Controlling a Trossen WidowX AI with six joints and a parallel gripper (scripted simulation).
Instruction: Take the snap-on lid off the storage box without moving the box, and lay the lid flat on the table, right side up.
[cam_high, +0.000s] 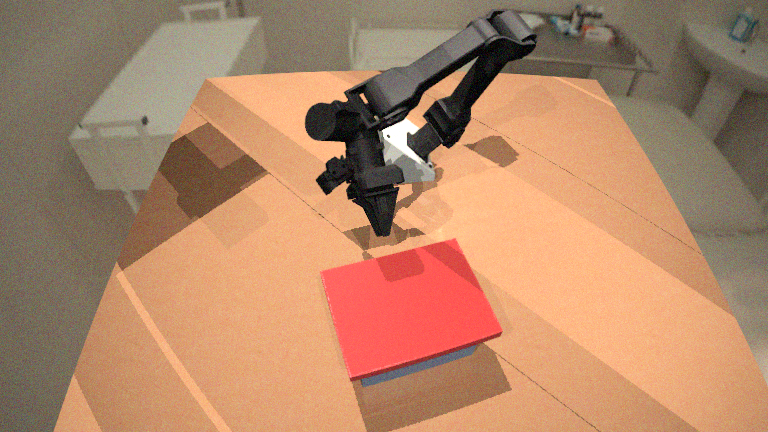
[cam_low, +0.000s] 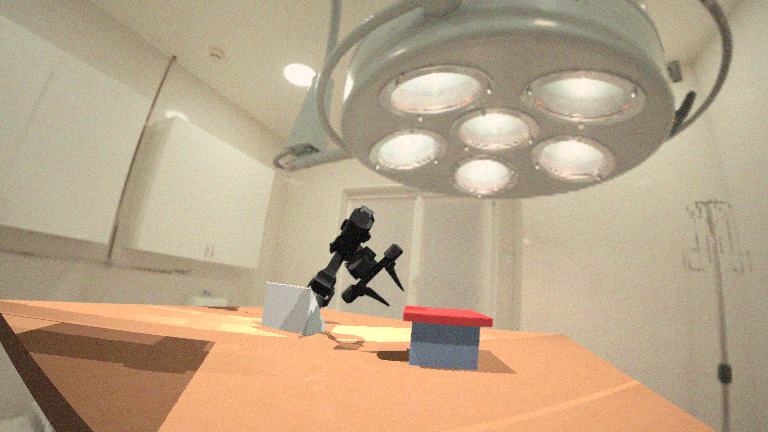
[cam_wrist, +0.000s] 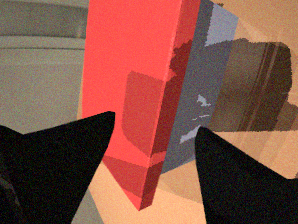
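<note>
Right now my gripper tip is 110 mm short of the red lid, 40 mm to the right of it and 30 mm above it. Round my gripper tip: blue storage box 110 mm ahead, 80 mm below, 40 mm to the left.
</note>
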